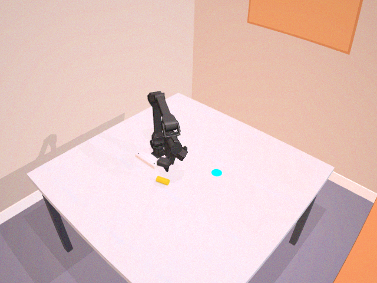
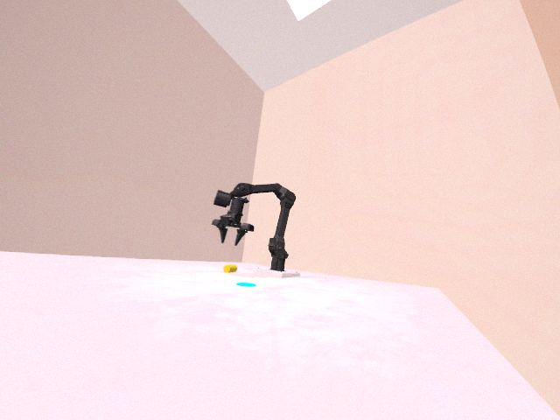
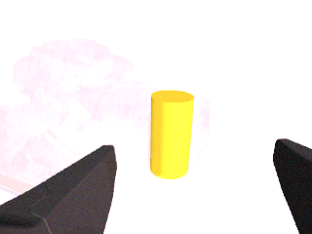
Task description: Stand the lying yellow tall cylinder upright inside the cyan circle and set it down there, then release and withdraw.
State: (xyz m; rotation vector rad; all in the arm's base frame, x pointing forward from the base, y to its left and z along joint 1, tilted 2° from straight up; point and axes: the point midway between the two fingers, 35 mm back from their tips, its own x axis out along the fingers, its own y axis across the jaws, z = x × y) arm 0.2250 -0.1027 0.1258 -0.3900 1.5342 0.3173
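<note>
Right now the yellow cylinder is 11 cm below my gripper tip, 4 cm behind it and 2 cm to the right of it. The rest, counted from my gripper tip: cyan circle: 26 cm to the left, 12 cm below, 10 cm ahead.
</note>
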